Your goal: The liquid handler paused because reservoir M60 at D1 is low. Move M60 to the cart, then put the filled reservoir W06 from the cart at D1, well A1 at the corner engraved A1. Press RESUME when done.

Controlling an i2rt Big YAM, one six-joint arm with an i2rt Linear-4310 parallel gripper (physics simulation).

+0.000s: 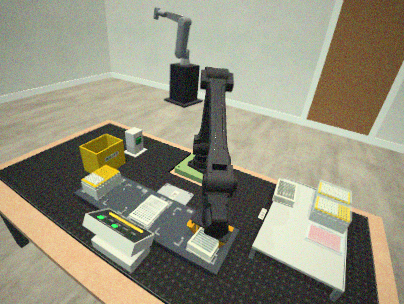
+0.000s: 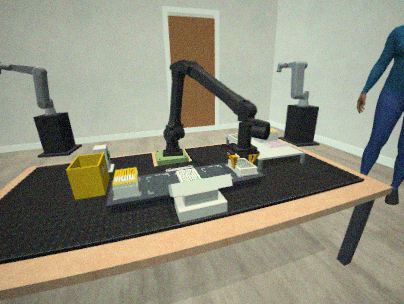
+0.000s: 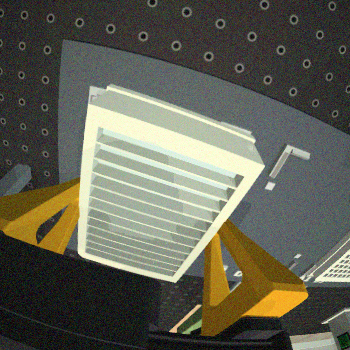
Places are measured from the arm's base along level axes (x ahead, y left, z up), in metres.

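Pixels of known places: gripper, fingertip midpoint: [image 1: 207,240] [image 2: 242,167] [image 3: 150,199]; arm's base at its link origin: [image 1: 200,166] [image 2: 173,153].
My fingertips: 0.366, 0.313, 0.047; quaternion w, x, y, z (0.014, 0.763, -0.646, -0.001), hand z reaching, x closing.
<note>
Ahead of a thing's pixels: the offset from my fingertips to its top centre, as dx, dy, dz. "pt": to the spot under its first point. Level surfaces: height alone.
My gripper [image 1: 211,231] [image 2: 243,159] [image 3: 150,199] is shut on a white ribbed reservoir @(-0.003, +0.000, +0.023) [image 1: 202,245] [image 2: 244,168] [image 3: 170,135], with one orange finger on each side. The reservoir is level and very low over the right end slot of the grey deck @(dz -0.016) [image 1: 175,245] [image 2: 150,187] [image 3: 300,200]; its body partly hides the slot's corner brackets. I cannot tell if it touches down, and no label or engraving is readable. Another reservoir @(-0.403, +0.113, +0.028) [image 1: 285,192] stands at the back left corner of the white cart @(-0.318, +0.236, +0.002) [image 1: 285,250] [image 2: 282,151]. A panel @(pt +0.188, -0.205, +0.064) [image 1: 117,227] [image 2: 201,186] with green marks stands before the deck; RESUME is not readable.
A white plate @(+0.032, -0.244, -0.001) [image 1: 149,211] [image 2: 188,175] sits mid-deck, and a yellow tip rack @(+0.075, -0.488, +0.049) [image 1: 101,181] [image 2: 125,183] at its left end. A yellow waste bin @(-0.043, -0.672, +0.071) [image 1: 95,157] [image 2: 82,177] stands behind. The cart holds stacked tip boxes @(-0.380, +0.297, +0.067) [image 1: 330,212] and a pink plate @(-0.273, +0.310, +0.011) [image 1: 324,237].
</note>
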